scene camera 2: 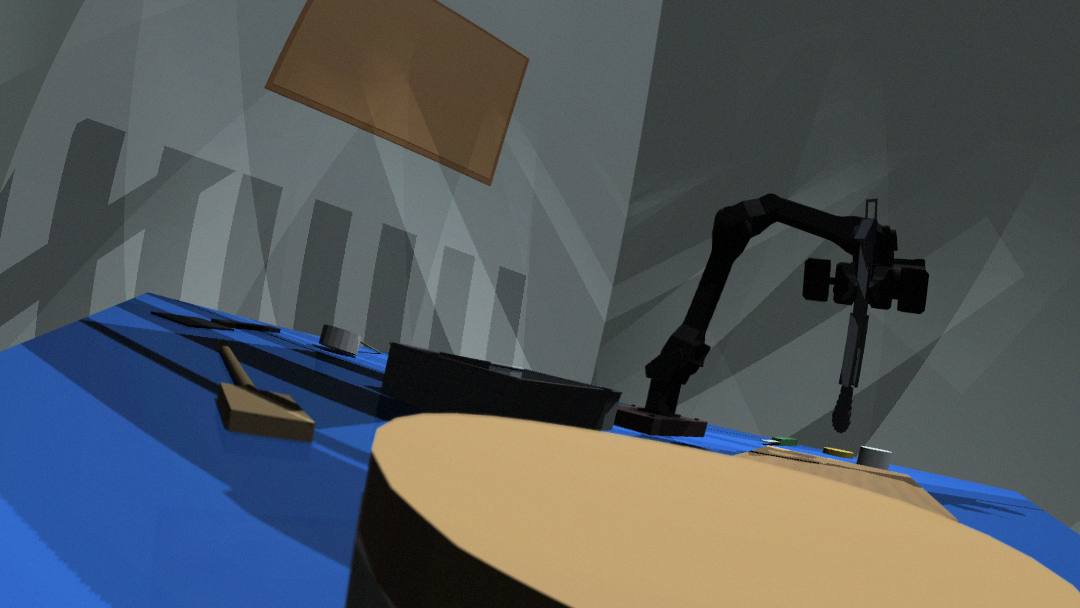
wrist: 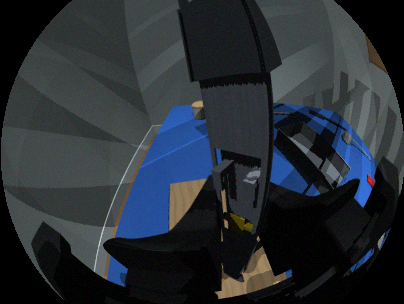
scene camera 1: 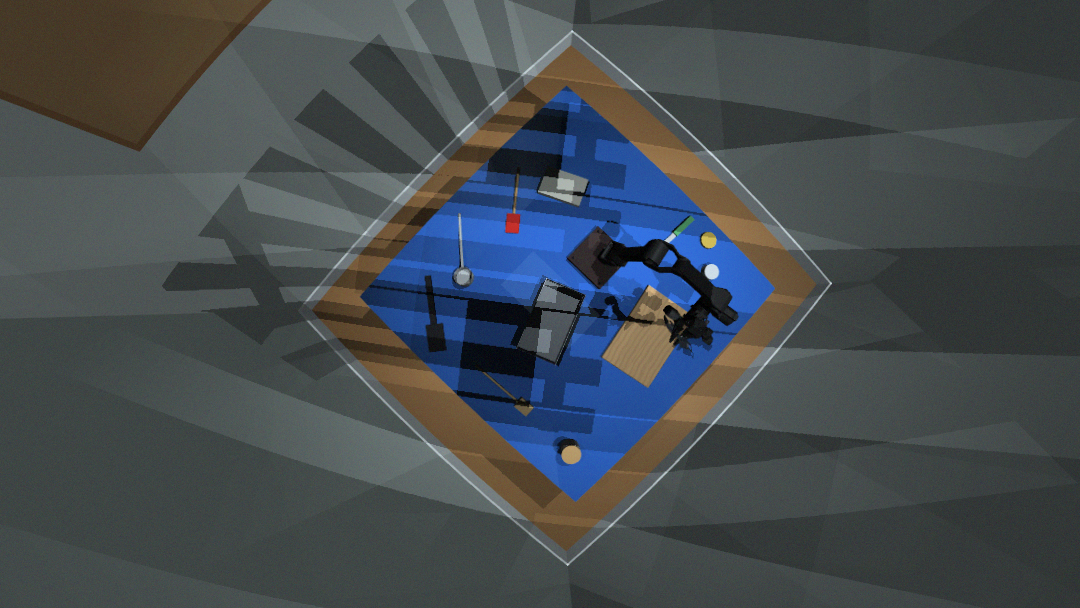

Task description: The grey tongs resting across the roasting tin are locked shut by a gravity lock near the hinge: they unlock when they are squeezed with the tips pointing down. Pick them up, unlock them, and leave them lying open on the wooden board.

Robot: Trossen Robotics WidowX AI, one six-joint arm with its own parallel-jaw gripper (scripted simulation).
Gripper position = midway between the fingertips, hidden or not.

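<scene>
You'd find my gripper [scene camera 2: 862, 290] here, and it's also there in scene camera 1 [scene camera 1: 671, 343] and in the wrist view [wrist: 226, 177]. There's a wooden spatula [scene camera 2: 245, 409] and a tan cup [scene camera 2: 454, 503], plus a black spatula [scene camera 2: 188, 321] that I can also see in scene camera 1 [scene camera 1: 435, 332]. I can see a white block [scene camera 1: 556, 184] as well, but scene camera 2 misses the block, hidden by a roasting tin.
</scene>
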